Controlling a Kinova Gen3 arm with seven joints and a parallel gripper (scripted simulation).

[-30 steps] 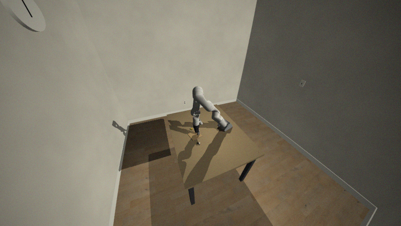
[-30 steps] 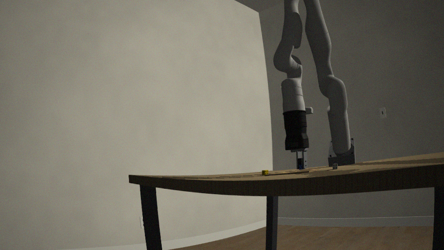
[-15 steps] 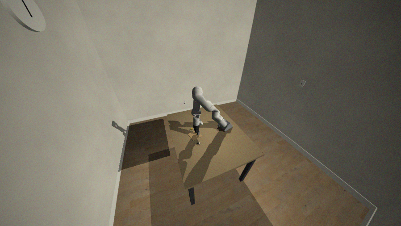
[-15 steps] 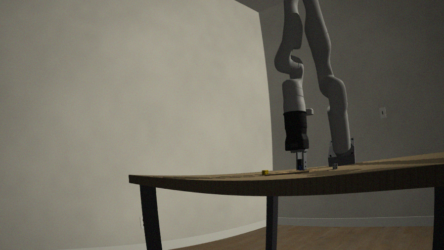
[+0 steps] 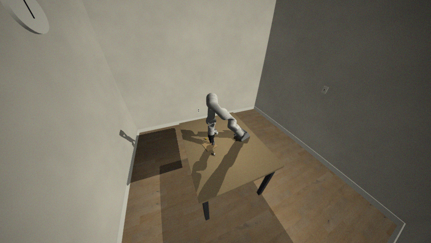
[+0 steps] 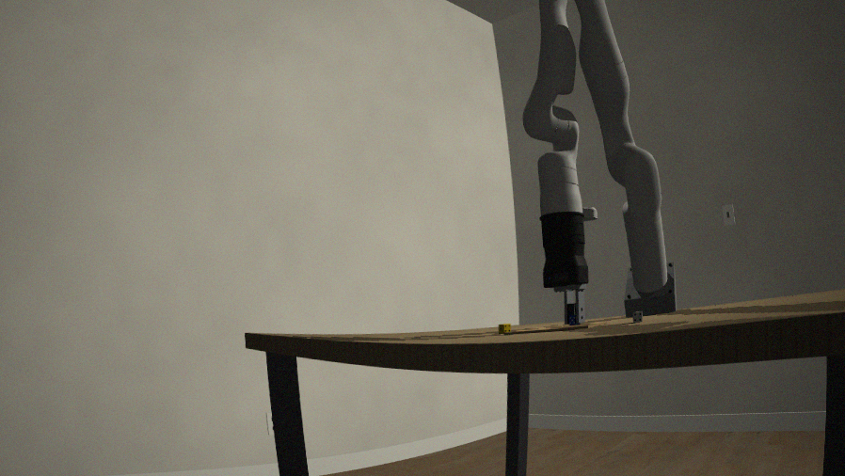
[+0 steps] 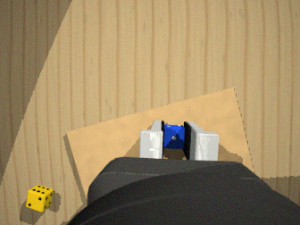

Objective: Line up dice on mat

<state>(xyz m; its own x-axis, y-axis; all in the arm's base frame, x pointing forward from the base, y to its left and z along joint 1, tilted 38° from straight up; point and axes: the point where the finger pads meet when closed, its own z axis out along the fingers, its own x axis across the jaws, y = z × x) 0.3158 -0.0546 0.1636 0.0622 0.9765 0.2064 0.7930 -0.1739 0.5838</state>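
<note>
Right now the blue die is 1 cm below my hand. From my hand the other things lie so: white die (5 cm ahead, 15 cm to the left, 2 cm below); then tan mat (5 cm ahead, 2 cm below); then yellow die (5 cm ahead, 12 cm to the right, 2 cm below).
</note>
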